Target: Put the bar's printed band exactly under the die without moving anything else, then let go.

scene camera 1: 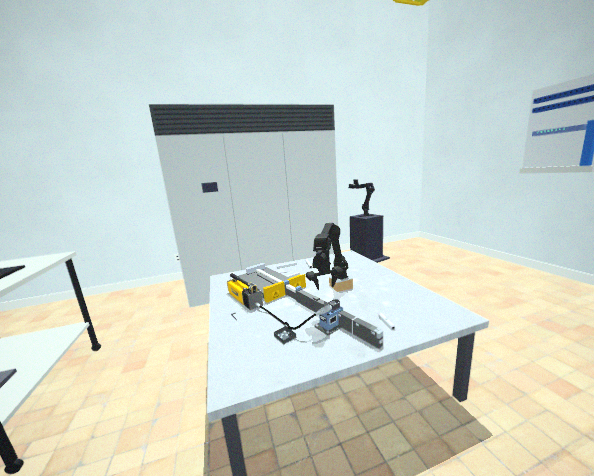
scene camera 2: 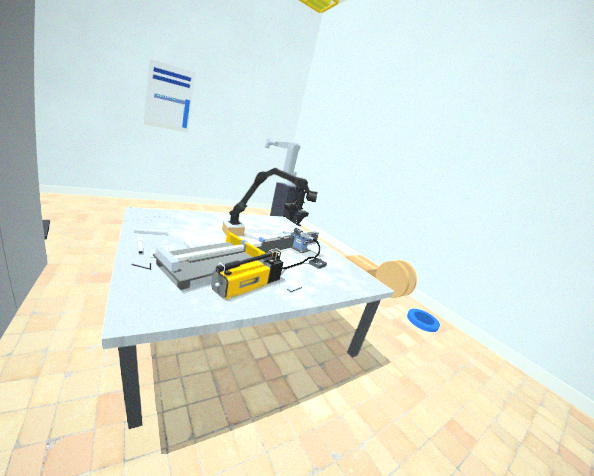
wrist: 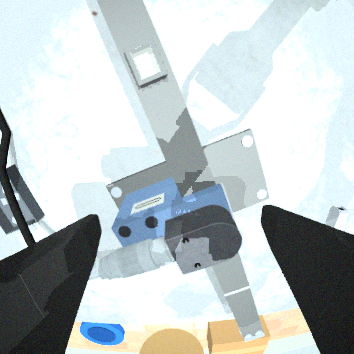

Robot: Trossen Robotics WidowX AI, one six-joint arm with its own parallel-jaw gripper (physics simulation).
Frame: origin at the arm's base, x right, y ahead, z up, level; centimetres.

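Seen in the pictures: gripper, fingertip midpoint: (scene camera 1: 325, 288) (scene camera 2: 294, 223) (wrist: 180, 219); arm's base at its link origin: (scene camera 1: 342, 277) (scene camera 2: 234, 222).
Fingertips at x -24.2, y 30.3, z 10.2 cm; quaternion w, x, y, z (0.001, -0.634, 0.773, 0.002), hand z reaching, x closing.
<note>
Offsets run from my fingertips to a thing's middle. "spot": to the spot under its first point.
The long grey bar (scene camera 1: 305, 299) (scene camera 2: 278, 243) (wrist: 165, 110) lies through the blue unit {spot: dx -10.2, dy +5.5, dz -10.6 cm} (scene camera 1: 329, 319) (scene camera 2: 300, 242) (wrist: 150, 205), which has a dark rounded head {spot: dx -4.7, dy -1.9, dz -5.0 cm} (wrist: 215, 230). The die itself cannot be made out. A thin white band {spot: dx -18.3, dy -1.7, dz -12.9 cm} (scene camera 1: 352, 326) (wrist: 236, 291) crosses the bar between the blue unit and the bar's free end, apart from the head. My gripper (scene camera 1: 331, 281) (scene camera 2: 295, 215) (wrist: 180, 219) is open and empty, above the bar. In the wrist view its fingers stand on either side of the blue unit, which shows between and beyond the tips.
A yellow machine {dx +49.6, dy +29.4, dz -10.4 cm} (scene camera 1: 238, 292) (scene camera 2: 247, 280) stands at the bar's other end, beside upright yellow plates {spot: dx +35.9, dy +13.7, dz -12.3 cm} (scene camera 1: 274, 292). A black cable runs from it to the blue unit, near a small black box {spot: dx +0.0, dy +24.7, dz -16.8 cm} (scene camera 1: 285, 334) (scene camera 2: 318, 263). A white rod {dx -21.1, dy -21.3, dz -16.0 cm} (scene camera 1: 386, 321) lies beside the bar.
</note>
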